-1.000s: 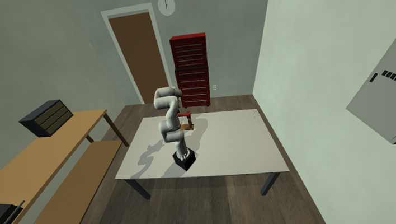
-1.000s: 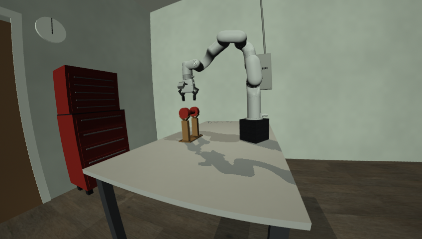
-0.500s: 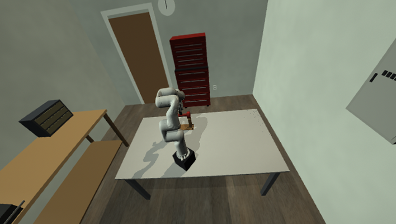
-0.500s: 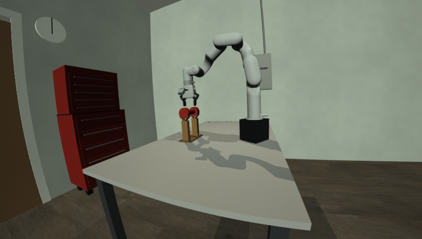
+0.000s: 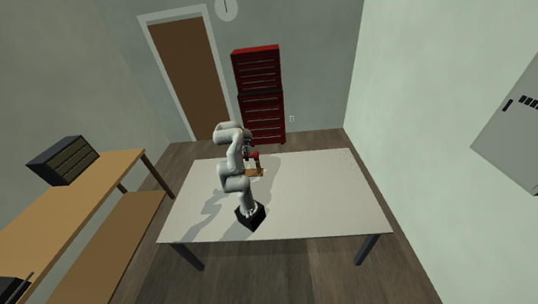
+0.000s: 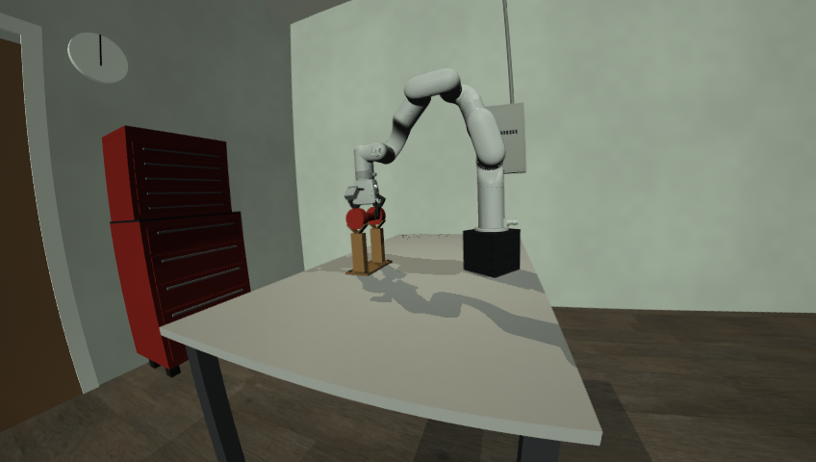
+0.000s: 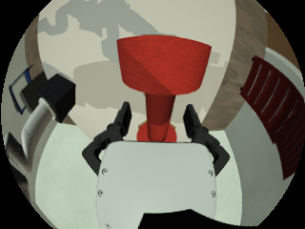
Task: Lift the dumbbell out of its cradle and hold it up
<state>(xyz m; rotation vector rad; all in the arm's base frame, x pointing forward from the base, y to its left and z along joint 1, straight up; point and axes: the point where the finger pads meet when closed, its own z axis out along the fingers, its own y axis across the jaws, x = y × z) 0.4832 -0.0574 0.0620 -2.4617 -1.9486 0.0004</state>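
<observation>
My gripper is now right at the red dumbbell. Round my hand: cradle: 12 cm below.
</observation>
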